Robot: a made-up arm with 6 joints. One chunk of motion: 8 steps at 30 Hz.
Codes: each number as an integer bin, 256 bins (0 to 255) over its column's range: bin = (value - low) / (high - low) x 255, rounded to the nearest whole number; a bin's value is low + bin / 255 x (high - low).
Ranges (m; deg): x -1.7..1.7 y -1.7..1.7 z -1.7..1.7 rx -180..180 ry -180..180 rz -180..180
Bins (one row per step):
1: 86 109 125 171 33 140
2: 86 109 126 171 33 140
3: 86 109 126 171 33 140
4: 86 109 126 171 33 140
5: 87 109 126 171 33 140
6: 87 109 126 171 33 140
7: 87 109 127 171 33 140
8: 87 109 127 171 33 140
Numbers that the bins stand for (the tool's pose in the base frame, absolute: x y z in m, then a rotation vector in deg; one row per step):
1: -0.5533 -0.2467 -0.0333 61.41 -133.41 17.65
2: -0.5533 -0.2467 -0.0200 61.41 -133.41 17.65
3: -0.5533 -0.2467 -0.0200 61.41 -133.41 17.65
4: -0.5533 -0.2467 -0.0200 61.41 -133.41 17.65
5: -0.5400 -0.2467 -0.0200 61.41 -133.41 17.65
6: -0.5400 -0.2467 -0.0200 61.41 -133.41 17.65
7: -0.5400 -0.2467 -0.0067 61.41 -133.41 17.65
8: -0.5400 -0.2467 -0.0067 61.41 -133.41 17.65

